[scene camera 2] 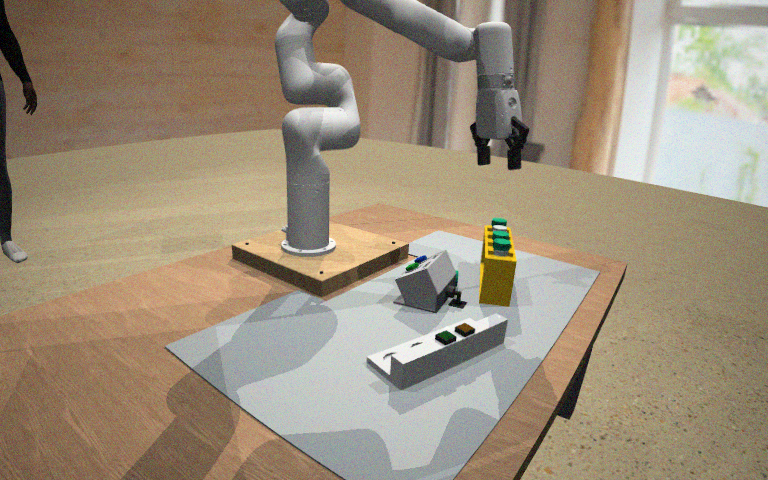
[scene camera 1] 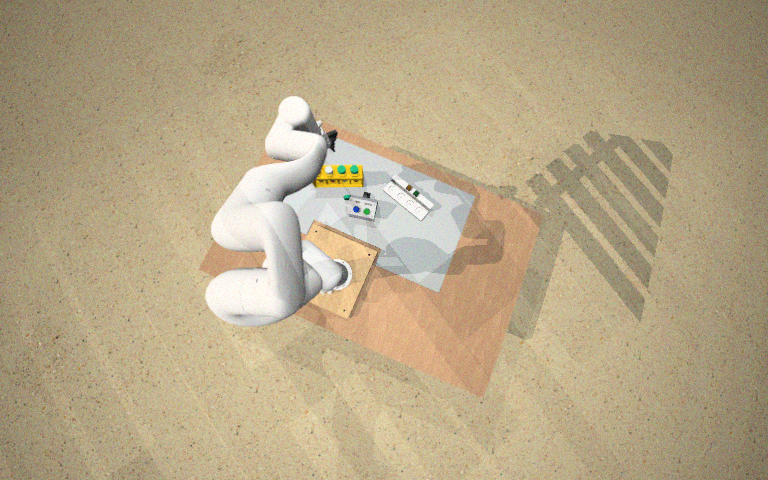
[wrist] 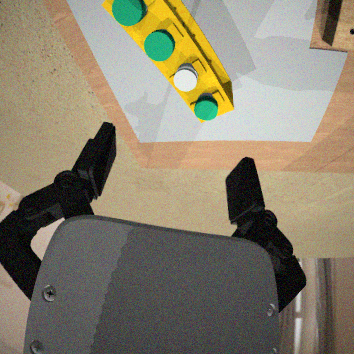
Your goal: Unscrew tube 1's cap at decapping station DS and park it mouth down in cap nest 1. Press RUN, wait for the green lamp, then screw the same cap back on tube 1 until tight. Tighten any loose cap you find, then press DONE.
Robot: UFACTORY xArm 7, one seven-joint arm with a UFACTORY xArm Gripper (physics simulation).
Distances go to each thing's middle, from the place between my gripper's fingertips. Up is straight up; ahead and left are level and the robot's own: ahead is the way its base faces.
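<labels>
The grey control box (scene camera 2: 427, 287) sits 18 cm to the right of my hand. It is also 3 cm behind my hand, and 21 cm below it.
</labels>
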